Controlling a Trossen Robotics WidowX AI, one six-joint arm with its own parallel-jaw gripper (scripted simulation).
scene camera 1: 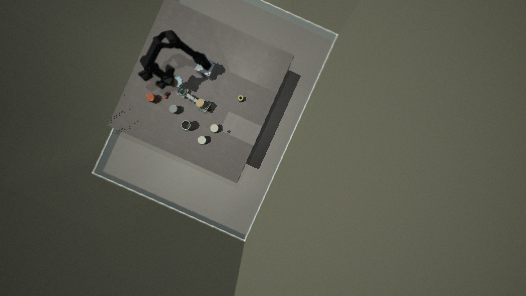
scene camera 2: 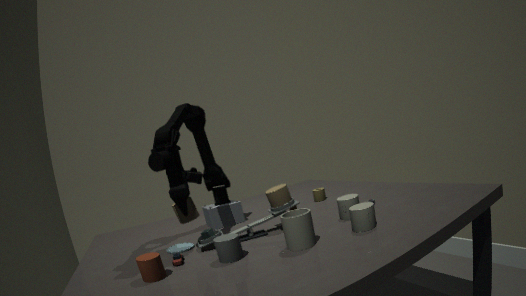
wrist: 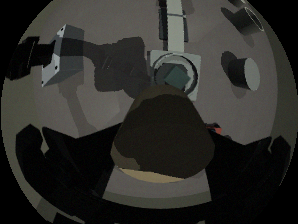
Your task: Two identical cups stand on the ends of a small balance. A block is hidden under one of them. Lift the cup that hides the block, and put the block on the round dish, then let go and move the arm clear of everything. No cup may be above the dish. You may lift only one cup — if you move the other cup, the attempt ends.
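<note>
The gripper appears in the pictures, the wrist view among them, and the scene also has a grey cup in it.
</note>
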